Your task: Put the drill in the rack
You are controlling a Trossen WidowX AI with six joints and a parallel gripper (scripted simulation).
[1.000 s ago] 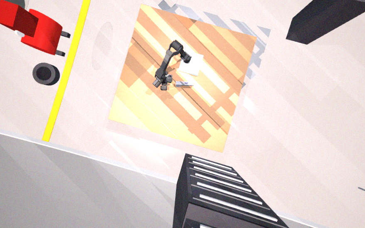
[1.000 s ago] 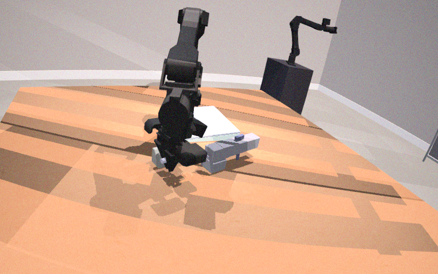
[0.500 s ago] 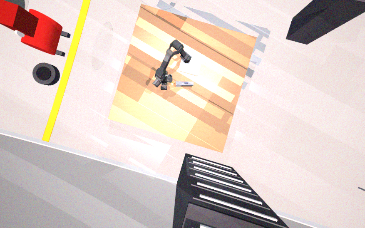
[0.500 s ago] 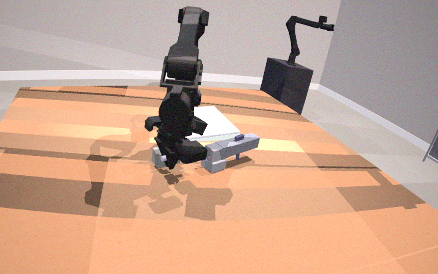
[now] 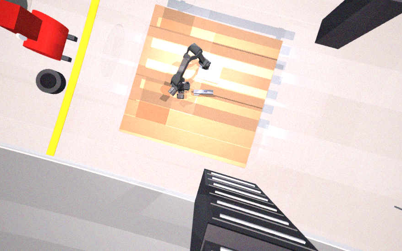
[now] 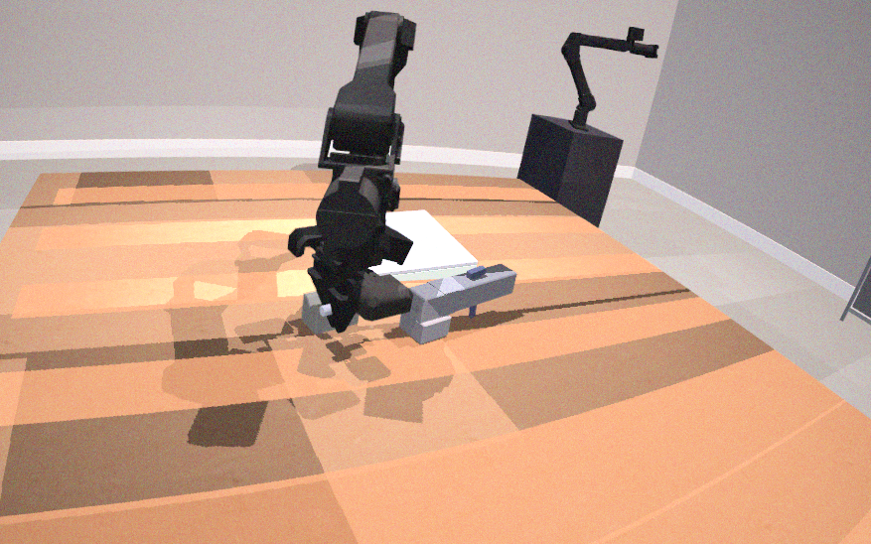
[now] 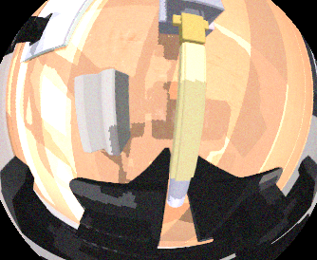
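The pale yellow drill lies 4 cm to the left of my gripper tip, 3 cm above it and 1 cm behind it. Also, from my gripper tip: grey housing block (19 cm to the left, 4 cm behind, 1 cm above); then blue key (22 cm to the left, 5 cm behind, 2 cm above); then grey rack (7 cm behind, 2 cm below, 1 cm to the left).
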